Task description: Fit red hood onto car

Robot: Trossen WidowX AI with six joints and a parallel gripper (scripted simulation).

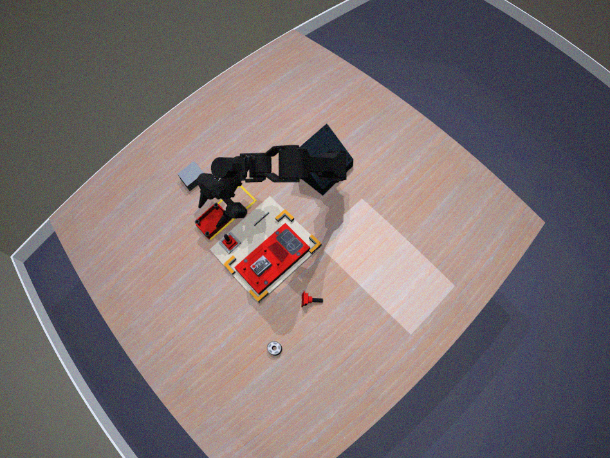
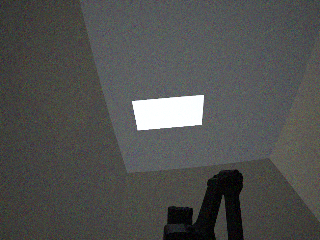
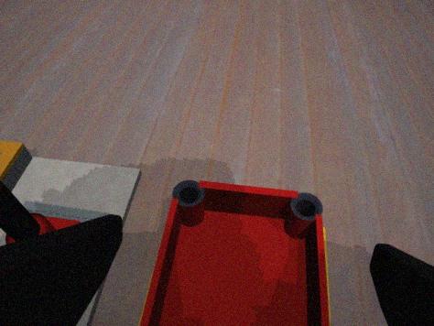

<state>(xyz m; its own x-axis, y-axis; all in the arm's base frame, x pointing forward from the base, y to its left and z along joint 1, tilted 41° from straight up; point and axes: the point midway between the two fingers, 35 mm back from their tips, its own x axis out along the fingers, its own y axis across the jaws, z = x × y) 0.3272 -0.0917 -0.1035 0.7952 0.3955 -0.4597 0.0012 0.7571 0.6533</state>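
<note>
My gripper tip is 4 cm above the red hood and 1 cm past it. The rest, counted from my gripper tip: grey engine block (23 cm to the left, 2 cm below, 2 cm behind).
</note>
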